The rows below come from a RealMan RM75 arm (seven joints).
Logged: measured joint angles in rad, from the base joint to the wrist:
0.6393 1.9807 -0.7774 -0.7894 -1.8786 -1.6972 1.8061
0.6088 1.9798 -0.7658 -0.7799 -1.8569 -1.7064 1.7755
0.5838 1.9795 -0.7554 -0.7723 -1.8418 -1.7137 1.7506
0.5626 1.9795 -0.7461 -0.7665 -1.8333 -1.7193 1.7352
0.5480 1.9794 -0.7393 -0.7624 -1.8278 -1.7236 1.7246
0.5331 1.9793 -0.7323 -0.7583 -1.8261 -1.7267 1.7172
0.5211 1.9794 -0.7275 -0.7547 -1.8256 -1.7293 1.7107
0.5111 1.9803 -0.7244 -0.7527 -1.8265 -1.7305 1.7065
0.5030 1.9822 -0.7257 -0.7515 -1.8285 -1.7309 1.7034
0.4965 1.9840 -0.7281 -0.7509 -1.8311 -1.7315 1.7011
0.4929 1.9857 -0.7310 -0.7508 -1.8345 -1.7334 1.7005
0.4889 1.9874 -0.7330 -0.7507 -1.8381 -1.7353 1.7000
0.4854 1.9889 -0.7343 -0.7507 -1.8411 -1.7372 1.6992
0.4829 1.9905 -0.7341 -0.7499 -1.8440 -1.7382 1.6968
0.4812 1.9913 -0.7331 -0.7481 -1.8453 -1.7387 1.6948
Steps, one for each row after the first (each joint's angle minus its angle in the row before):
-0.0305 -0.0009 0.0116 0.0095 0.0217 -0.0092 -0.0306
-0.0250 -0.0003 0.0104 0.0076 0.0151 -0.0073 -0.0249
-0.0212 0.0000 0.0093 0.0058 0.0085 -0.0056 -0.0154
-0.0146 -0.0001 0.0068 0.0041 0.0055 -0.0043 -0.0106
-0.0149 -0.0001 0.0070 0.0041 0.0017 -0.0031 -0.0074
-0.0120 0.0001 0.0048 0.0036 0.0005 -0.0026 -0.0065
-0.0100 0.0009 0.0031 0.0020 -0.0009 -0.0012 -0.0042
-0.0081 0.0019 -0.0013 0.0012 -0.0020 -0.0004 -0.0031
-0.0065 0.0018 -0.0024 0.0006 -0.0026 -0.0006 -0.0023
-0.0036 0.0017 -0.0029 0.0001 -0.0034 -0.0019 -0.0006
-0.0040 0.0017 -0.0020 0.0001 -0.0036 -0.0019 -0.0005
-0.0035 0.0015 -0.0013 0.0000 -0.0030 -0.0019 -0.0008
-0.0025 0.0016 0.0002 0.0008 -0.0029 -0.0010 -0.0024
-0.0017 0.0008 0.0010 0.0018 -0.0013 -0.0005 -0.0020

